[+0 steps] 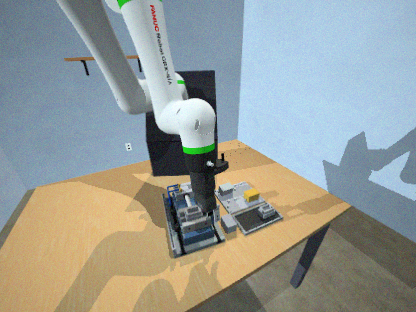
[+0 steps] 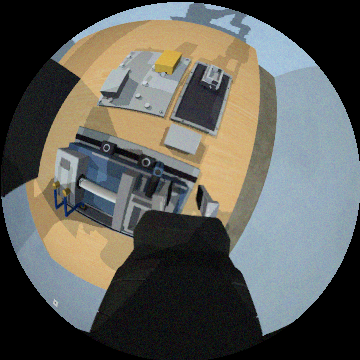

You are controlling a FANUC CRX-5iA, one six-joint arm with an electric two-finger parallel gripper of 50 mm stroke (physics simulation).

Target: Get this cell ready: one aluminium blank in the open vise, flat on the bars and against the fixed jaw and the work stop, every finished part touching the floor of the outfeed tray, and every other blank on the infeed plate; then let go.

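Places are measured from the arm's base along level axes (x left, y ahead, z down), in metres.
Pixels of known places: gripper, fingertip midpoint: [image 1: 213,217] [image 2: 183,189].
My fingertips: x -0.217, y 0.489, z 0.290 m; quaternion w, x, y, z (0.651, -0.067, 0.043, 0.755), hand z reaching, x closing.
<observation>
Behind a point stands the place of what it marks.
My gripper [image 1: 210,216] {x -0.217, y 0.490, z 0.290 m} [image 2: 183,189] {x -0.217, y 0.490, z 0.290 m} is low over the fixed-jaw end of the vise [image 1: 175,245] {x -0.351, y 0.435, z 0.369 m} [image 2: 102,200] {x -0.246, y 0.342, z 0.329 m}, shut on an aluminium part. Its own body hides most of that part, so I cannot tell whether it is a blank or a finished part. A stepped grey shape [image 1: 191,213] {x -0.268, y 0.432, z 0.274 m} [image 2: 139,215] {x -0.253, y 0.424, z 0.288 m} shows between the jaws. A grey blank [image 1: 226,189] {x -0.015, y 0.372, z 0.346 m} [image 2: 116,82] {x -0.013, y 0.368, z 0.344 m} is on the infeed plate [image 1: 240,202] {x -0.006, y 0.452, z 0.381 m} [image 2: 127,100] {x -0.048, y 0.386, z 0.381 m}. Another grey block [image 1: 228,223] {x -0.155, y 0.508, z 0.353 m} [image 2: 183,139] {x -0.145, y 0.499, z 0.353 m} lies on the table between vise and tray. A finished part [image 1: 266,210] {x 0.002, y 0.577, z 0.348 m} [image 2: 213,76] {x 0.014, y 0.571, z 0.362 m} is in the outfeed tray [image 1: 246,232] {x -0.123, y 0.571, z 0.377 m} [image 2: 192,126] {x -0.115, y 0.523, z 0.383 m}.
A yellow block [image 1: 251,195] {x 0.034, y 0.481, z 0.346 m} [image 2: 168,62] {x 0.032, y 0.470, z 0.345 m} sits on the infeed plate among small round pins. The work stop arm [image 2: 153,184] {x -0.208, y 0.449, z 0.293 m} rises beside the jaws. Blue hoses [image 1: 172,189] {x -0.244, y 0.271, z 0.279 m} [image 2: 65,204] {x -0.235, y 0.277, z 0.281 m} stand at the vise's far end. A tall black cabinet [image 1: 165,155] {x -0.122, y 0.015, z 0.253 m} is behind.
</observation>
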